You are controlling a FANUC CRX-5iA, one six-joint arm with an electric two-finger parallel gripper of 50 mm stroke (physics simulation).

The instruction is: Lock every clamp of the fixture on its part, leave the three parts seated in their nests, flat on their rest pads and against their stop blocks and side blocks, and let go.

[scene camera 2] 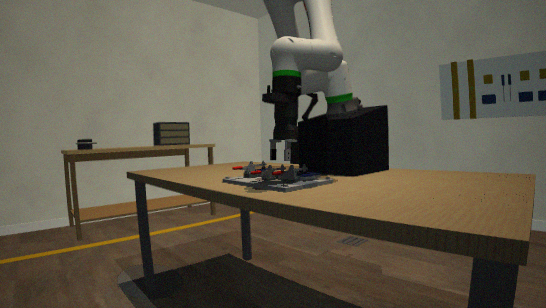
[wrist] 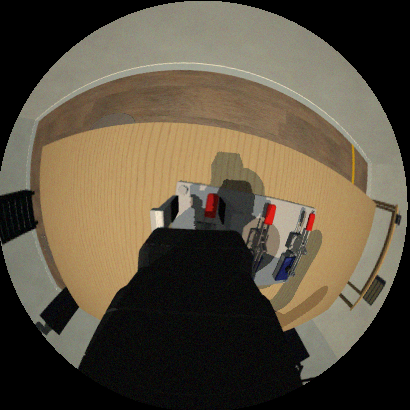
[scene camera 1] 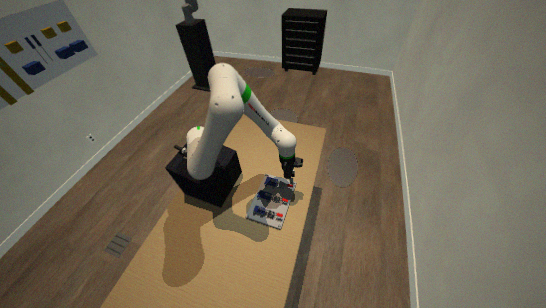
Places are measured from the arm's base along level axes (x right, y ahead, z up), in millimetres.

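Pixels of known places: gripper, between the fingertips: (scene camera 2: pixel 280 160) (wrist: pixel 198 204) (scene camera 1: pixel 292 180); arm's base, origin of its link: (scene camera 2: pixel 342 113).
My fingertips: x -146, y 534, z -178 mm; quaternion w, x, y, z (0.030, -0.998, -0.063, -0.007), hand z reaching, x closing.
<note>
For each thing: its middle in the pictures, then the offset to it from my fingertips. "*": a spot on its surface instead. Level surfaces: height alone.
- middle handle, middle of its body: (wrist: pixel 269 215) (scene camera 1: pixel 284 200) dz -46, dx +132, dy -8 mm
- far handle, a spot on its surface: (wrist: pixel 310 222) (scene camera 1: pixel 279 214) * dz -32, dx +239, dy -6 mm
- blue part, a spot on its surface: (wrist: pixel 285 267) * dz -49, dx +235, dy -129 mm
- wooden table, height of its surface: dz -92 mm
The fixture plate (scene camera 1: pixel 275 224) (wrist: pixel 287 212) (scene camera 2: pixel 315 185) lies on the table with three clamps in a row. Their red handles lie low towards one edge: one handle (scene camera 1: pixel 290 185) (wrist: pixel 211 205), a middle handle (scene camera 1: pixel 285 200) (wrist: pixel 270 214) and a far handle (scene camera 1: pixel 279 215) (wrist: pixel 310 222). Blue parts (scene camera 1: pixel 271 181) (scene camera 1: pixel 264 195) (scene camera 1: pixel 259 210) sit at the opposite side; one blue part (wrist: pixel 285 267) shows under its clamp in the wrist view. My gripper (scene camera 1: pixel 291 180) (scene camera 2: pixel 280 154) (wrist: pixel 198 204) is open and empty above the first handle, which appears between its fingers. Clamp locking and exact seating cannot be told; the wrist hides the first part.
The wooden table (scene camera 1: pixel 240 280) (scene camera 2: pixel 425 200) (wrist: pixel 100 200) carries the plate. The black robot pedestal (scene camera 1: pixel 212 185) (scene camera 2: pixel 345 142) stands beside the plate. A workbench (scene camera 2: pixel 140 148) stands by the wall, and a black drawer cabinet (scene camera 1: pixel 302 40) stands at the back.
</note>
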